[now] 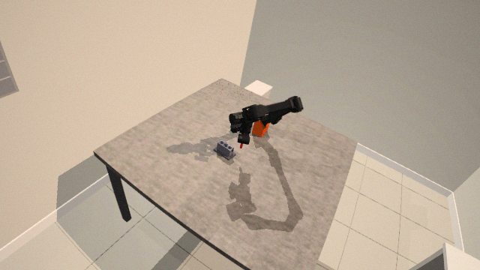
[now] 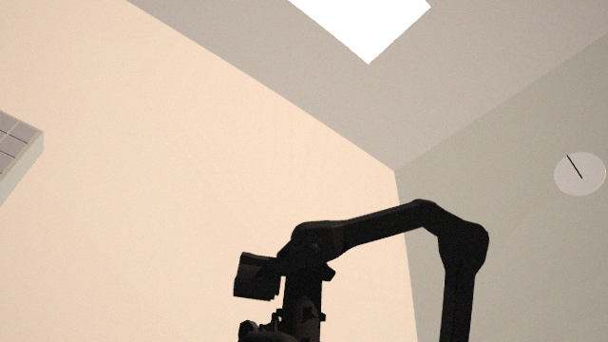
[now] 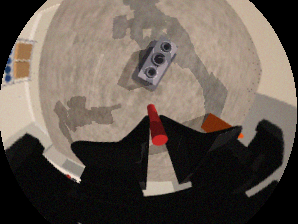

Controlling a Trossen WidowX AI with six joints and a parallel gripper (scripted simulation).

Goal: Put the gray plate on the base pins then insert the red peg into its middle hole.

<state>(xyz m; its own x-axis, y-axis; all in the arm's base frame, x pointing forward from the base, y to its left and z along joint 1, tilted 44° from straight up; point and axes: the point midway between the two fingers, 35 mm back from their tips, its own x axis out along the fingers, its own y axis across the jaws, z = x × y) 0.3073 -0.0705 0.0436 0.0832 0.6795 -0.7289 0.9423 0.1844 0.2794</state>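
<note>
My gripper tip is now 90 mm to the left of the gray plate, 70 mm above it and 10 mm short of it. The rest, counted from my gripper tip: red peg right at my gripper tip; then pin base 110 mm below, 90 mm to the right, 10 mm ahead.
</note>
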